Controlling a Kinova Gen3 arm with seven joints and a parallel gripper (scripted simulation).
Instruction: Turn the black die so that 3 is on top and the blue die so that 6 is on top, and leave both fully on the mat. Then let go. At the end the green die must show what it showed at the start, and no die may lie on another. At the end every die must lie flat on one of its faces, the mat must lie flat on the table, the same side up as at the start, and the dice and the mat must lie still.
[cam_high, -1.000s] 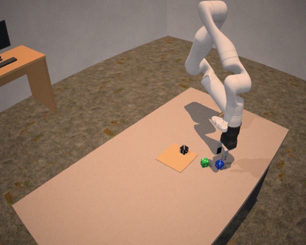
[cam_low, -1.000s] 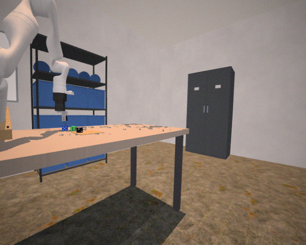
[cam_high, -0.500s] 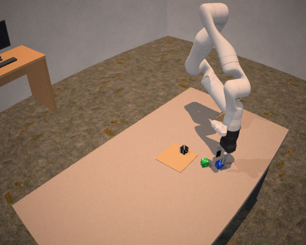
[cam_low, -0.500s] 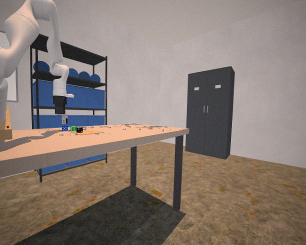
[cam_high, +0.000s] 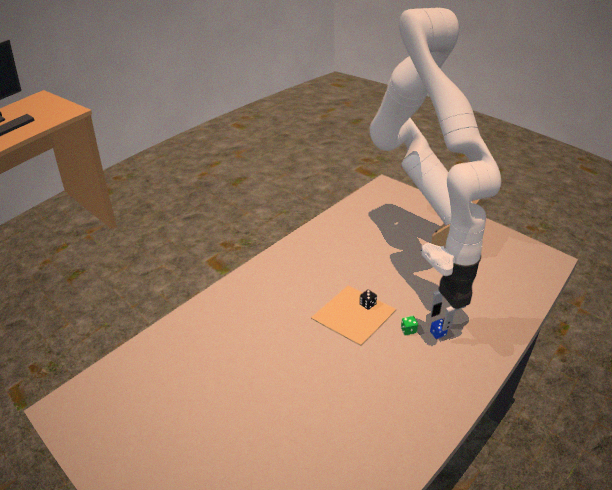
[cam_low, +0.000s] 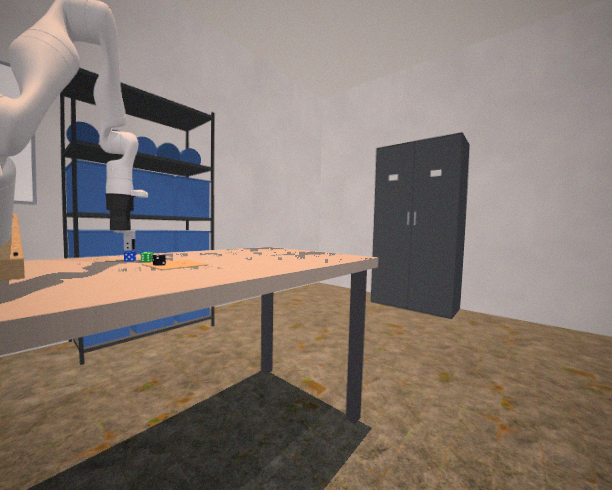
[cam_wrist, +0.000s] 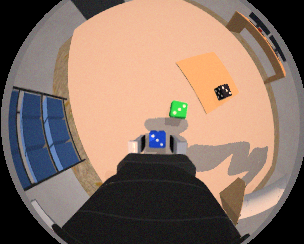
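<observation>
The blue die is 40 mm below my hand. From my hand the other things lie so: black die: 20 mm ahead, 180 mm to the right, 40 mm below; green die: 30 mm ahead, 60 mm to the right, 40 mm below; orange mat: 60 mm ahead, 190 mm to the right, 50 mm below.
</observation>
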